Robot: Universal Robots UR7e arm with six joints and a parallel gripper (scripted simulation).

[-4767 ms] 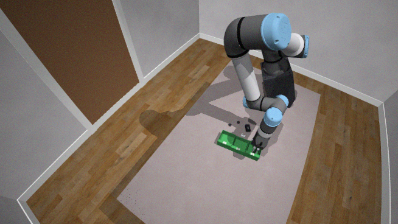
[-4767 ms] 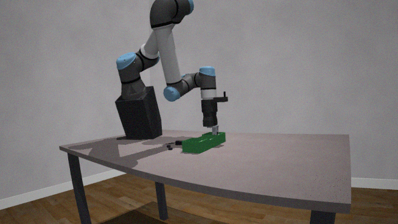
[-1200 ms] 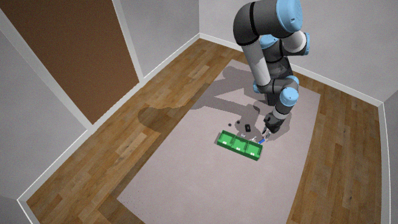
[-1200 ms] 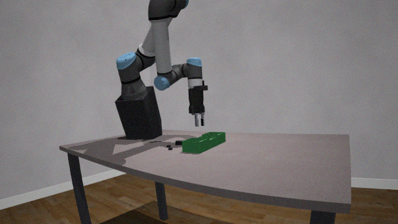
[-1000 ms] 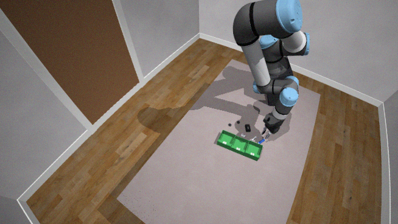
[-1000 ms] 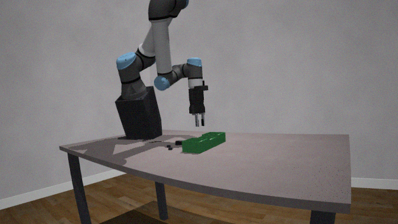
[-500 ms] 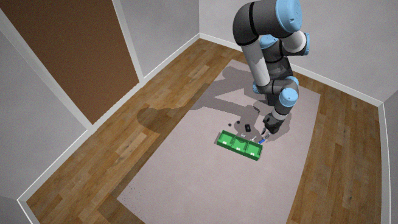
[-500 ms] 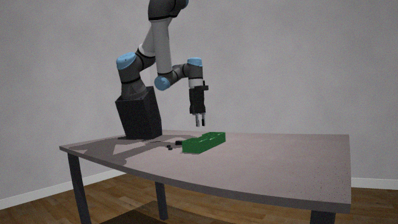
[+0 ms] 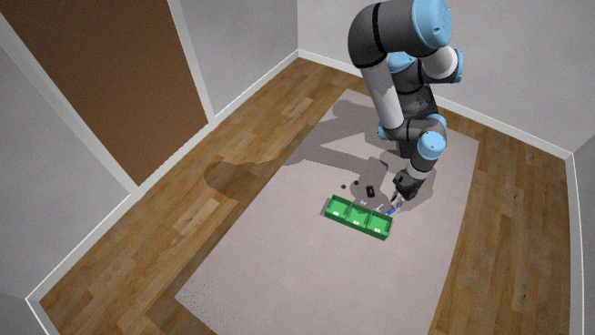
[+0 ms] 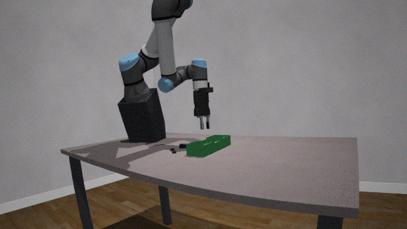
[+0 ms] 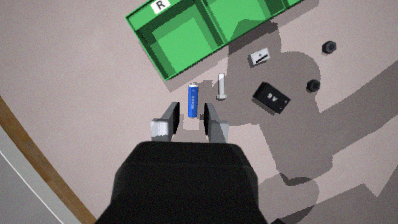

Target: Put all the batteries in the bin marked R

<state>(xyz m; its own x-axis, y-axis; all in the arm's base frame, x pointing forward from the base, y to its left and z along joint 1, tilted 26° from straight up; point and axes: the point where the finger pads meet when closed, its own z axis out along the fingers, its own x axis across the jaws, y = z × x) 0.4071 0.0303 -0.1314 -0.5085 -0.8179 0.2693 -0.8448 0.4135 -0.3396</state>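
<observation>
My gripper is now 90 mm above the blue battery. From my hand the other things lie so: black 9 V battery: 110 mm to the right, 80 mm below, 60 mm behind; then small white clip: 120 mm to the right, 90 mm below, 10 mm ahead; then white bolt: 90 mm below, 40 mm to the right, 10 mm behind.
</observation>
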